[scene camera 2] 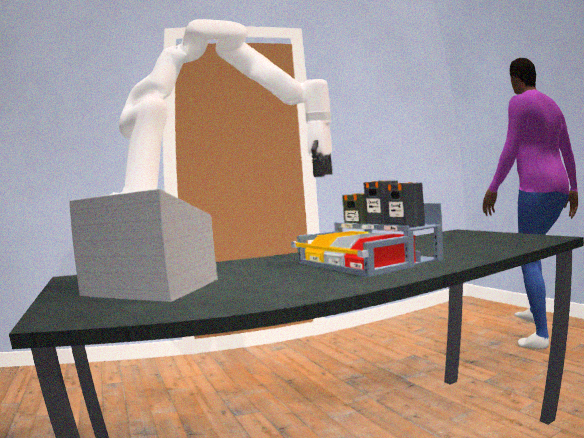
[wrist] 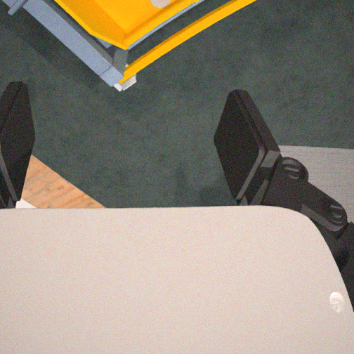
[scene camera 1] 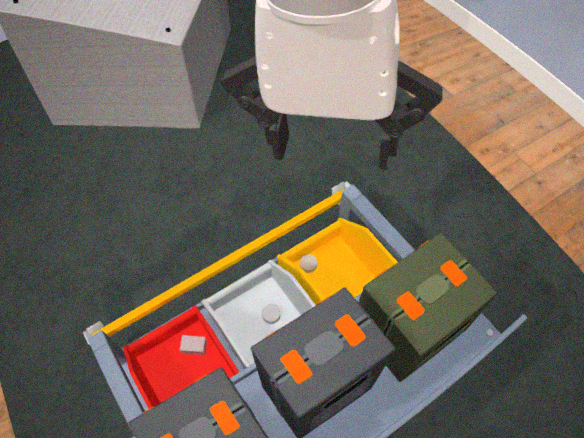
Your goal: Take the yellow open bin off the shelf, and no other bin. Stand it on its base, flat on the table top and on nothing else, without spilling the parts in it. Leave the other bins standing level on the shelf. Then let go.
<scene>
The pictures show: my gripper, a yellow open bin, a yellow bar, a red bin and a white bin.
My gripper shows as well in scene camera 2 and in the wrist view.
</scene>
